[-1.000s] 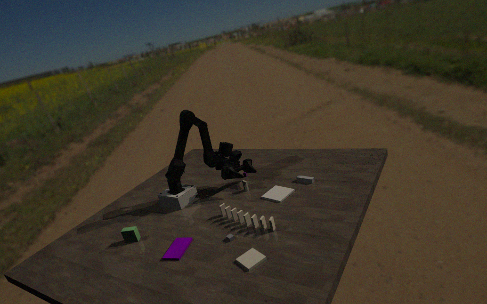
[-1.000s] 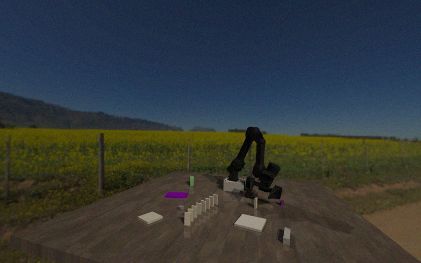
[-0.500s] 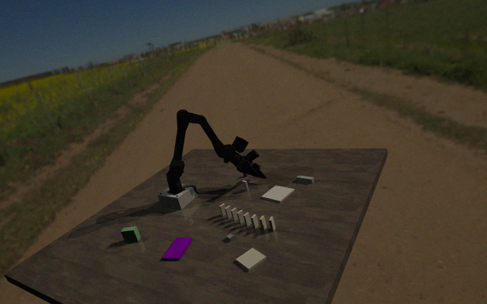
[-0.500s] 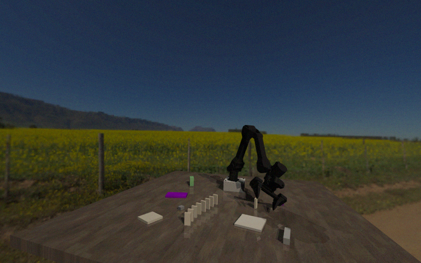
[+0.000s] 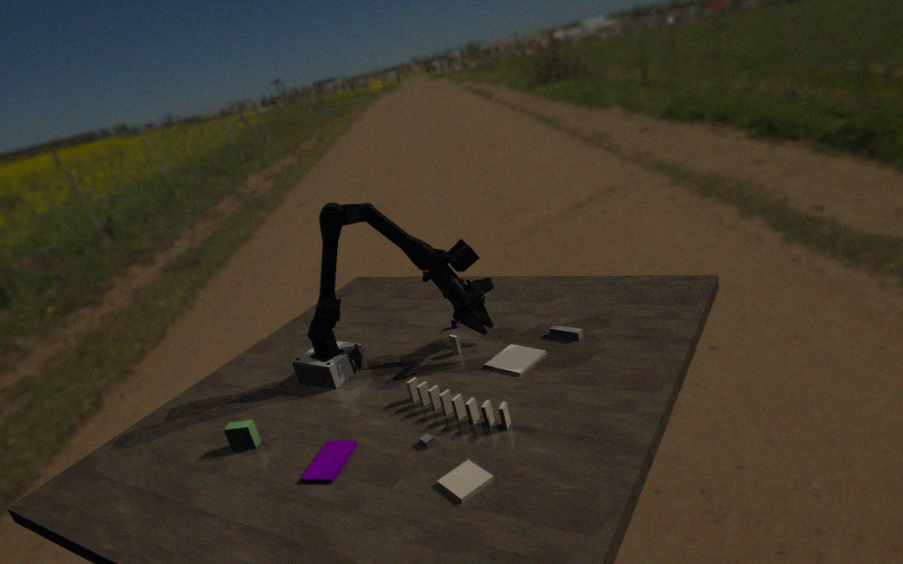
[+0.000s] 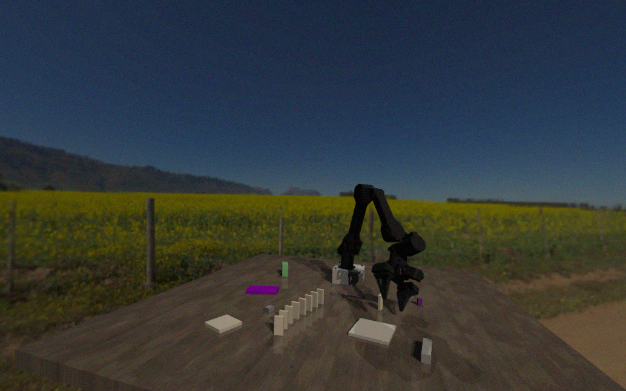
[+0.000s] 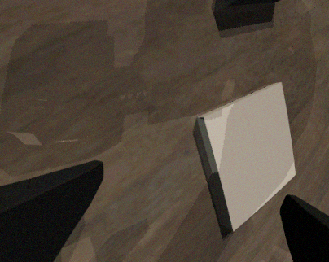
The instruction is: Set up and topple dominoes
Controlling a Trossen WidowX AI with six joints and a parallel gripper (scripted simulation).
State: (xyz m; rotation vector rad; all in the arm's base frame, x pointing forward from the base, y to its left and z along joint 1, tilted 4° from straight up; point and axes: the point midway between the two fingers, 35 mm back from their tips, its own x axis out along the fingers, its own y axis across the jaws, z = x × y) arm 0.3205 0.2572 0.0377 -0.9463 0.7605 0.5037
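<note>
Right now the white flat plate is 10 cm ahead of my gripper tip, 4 cm to the right of it and 4 cm below it. Round my gripper tip: small purple cube 18 cm behind, 7 cm to the left, 4 cm below; then small grey cube 38 cm to the right, 11 cm ahead, 4 cm below; then purple flat tile 51 cm to the right, 4 cm below, 4 cm behind.
</note>
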